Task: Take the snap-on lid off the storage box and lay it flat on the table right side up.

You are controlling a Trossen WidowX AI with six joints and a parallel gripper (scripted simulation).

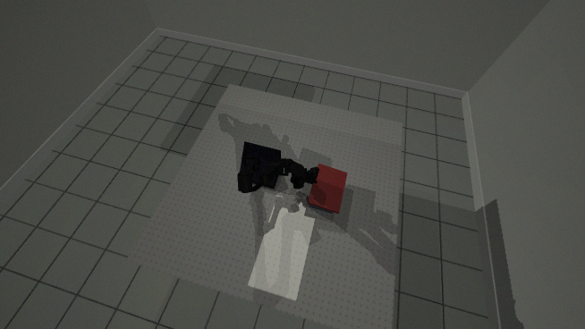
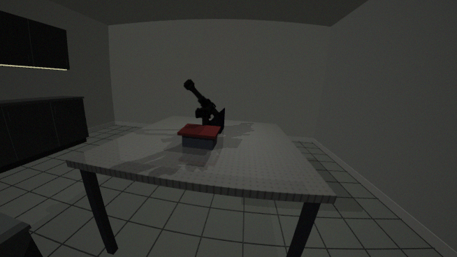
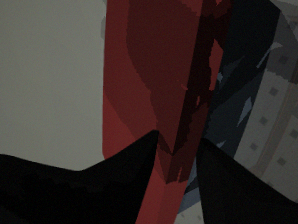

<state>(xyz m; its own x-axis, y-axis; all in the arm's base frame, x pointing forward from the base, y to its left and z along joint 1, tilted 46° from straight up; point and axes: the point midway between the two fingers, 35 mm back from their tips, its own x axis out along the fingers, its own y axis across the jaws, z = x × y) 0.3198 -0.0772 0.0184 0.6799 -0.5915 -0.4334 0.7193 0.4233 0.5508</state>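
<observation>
Now: gripper tip 80 mm short of the red lid and 10 mm to the left of it. From my gripper tip the other things lie so: blue storage box: 70 mm ahead, 10 mm to the right, 60 mm below.
</observation>
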